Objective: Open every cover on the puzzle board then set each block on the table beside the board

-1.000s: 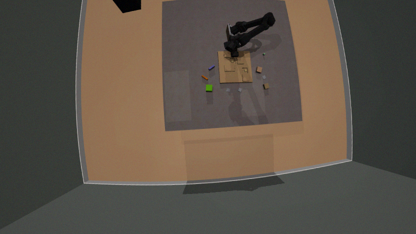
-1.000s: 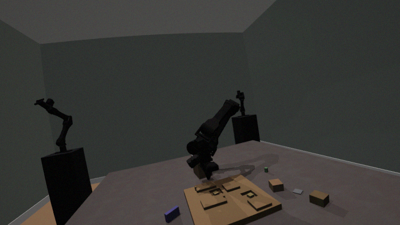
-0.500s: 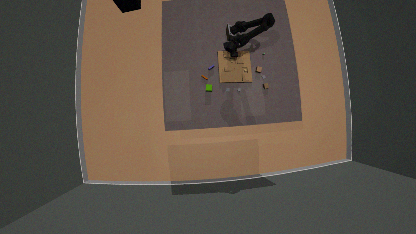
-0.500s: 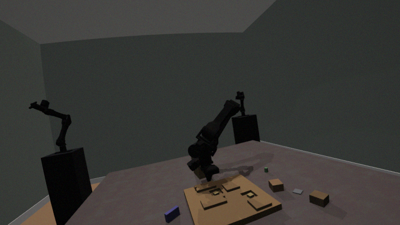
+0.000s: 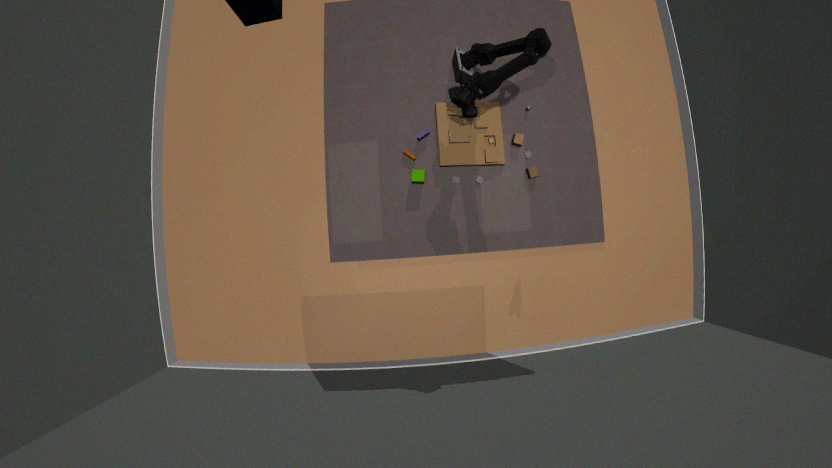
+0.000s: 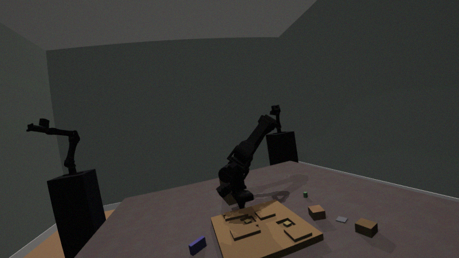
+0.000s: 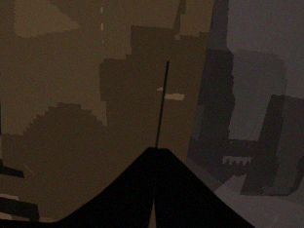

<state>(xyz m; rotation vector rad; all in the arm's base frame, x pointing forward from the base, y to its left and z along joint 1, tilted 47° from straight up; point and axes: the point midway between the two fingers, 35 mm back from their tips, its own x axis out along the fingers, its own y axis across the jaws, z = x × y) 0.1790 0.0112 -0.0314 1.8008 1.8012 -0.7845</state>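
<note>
Now: gripper tip 21 cm to the left of the purple piece, 13 cm short of it and 1 cm above it. Round my gripper tip: orange stick: 28 cm to the right, 21 cm ahead, 1 cm below; green cube: 31 cm ahead, 25 cm to the right; tiny green piece: 30 cm to the left, 3 cm ahead, 1 cm below.
</note>
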